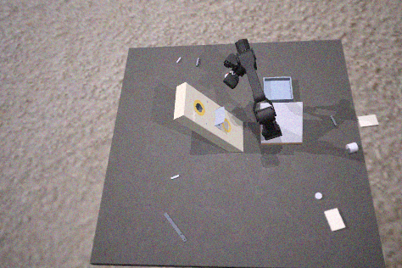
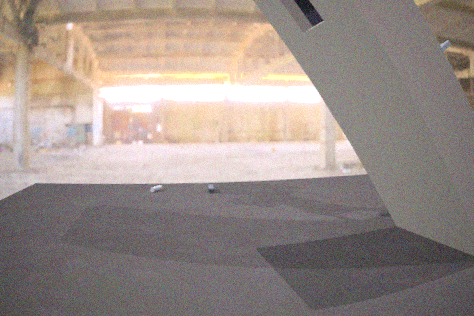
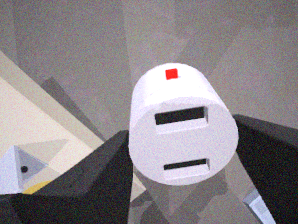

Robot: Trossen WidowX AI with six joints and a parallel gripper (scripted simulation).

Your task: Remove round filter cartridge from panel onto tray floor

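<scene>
Now: gripper tip 26 cm past the glass-walled tray, 8 cm to the left of it and 29 cm above it. The rest, counted from my gripper tip: round filter cartridge: right at my gripper tip.
</scene>
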